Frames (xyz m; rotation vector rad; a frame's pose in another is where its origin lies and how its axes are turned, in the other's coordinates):
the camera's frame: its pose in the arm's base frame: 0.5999 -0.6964 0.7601 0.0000 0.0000 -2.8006
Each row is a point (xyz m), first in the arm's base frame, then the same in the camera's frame.
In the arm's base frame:
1: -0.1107 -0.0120 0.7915
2: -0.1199 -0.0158 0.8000
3: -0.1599 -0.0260 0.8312
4: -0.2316 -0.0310 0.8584
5: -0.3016 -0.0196 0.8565
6: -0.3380 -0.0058 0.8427
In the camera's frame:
1: 0.4408 -0.8826 0.0314
2: 0.4507 -0.8821 0.0399
3: 0.4919 -0.8859 0.0711
4: 0.5611 -0.9052 0.0983
5: 0.6233 -0.9393 0.0964
6: 0.6529 -0.9645 0.0826

